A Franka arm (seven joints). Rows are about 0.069 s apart.
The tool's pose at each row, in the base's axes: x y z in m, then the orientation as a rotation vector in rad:
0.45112 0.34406 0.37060 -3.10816 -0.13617 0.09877
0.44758 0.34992 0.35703 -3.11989 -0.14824 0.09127
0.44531 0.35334 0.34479 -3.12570 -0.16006 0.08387
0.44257 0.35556 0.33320 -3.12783 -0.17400 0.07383
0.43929 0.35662 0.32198 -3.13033 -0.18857 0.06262
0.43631 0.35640 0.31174 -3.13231 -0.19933 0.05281
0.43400 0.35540 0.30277 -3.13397 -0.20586 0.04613
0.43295 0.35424 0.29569 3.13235 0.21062 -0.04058
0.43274 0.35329 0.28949 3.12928 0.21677 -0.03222
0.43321 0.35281 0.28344 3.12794 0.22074 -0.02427
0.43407 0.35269 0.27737 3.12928 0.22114 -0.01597
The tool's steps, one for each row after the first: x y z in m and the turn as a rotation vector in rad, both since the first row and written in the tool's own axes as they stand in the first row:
-0.00216 -0.00571 0.01392 -0.01247 0.00440 -0.00708
-0.00335 -0.00893 0.02636 -0.01908 0.00885 -0.01431
-0.00516 -0.01101 0.03816 -0.02225 0.01504 -0.02313
-0.00763 -0.01199 0.04959 -0.02594 0.02195 -0.03232
-0.00998 -0.01171 0.06000 -0.02888 0.02800 -0.03910
-0.01181 -0.01063 0.06907 -0.03117 0.03212 -0.04318
-0.01251 -0.00934 0.07617 -0.03385 0.03548 -0.04625
-0.01242 -0.00822 0.08234 -0.03695 0.04060 -0.05029
-0.01162 -0.00751 0.08833 -0.03838 0.04557 -0.05291
-0.01040 -0.00712 0.09433 -0.03731 0.05091 -0.05322

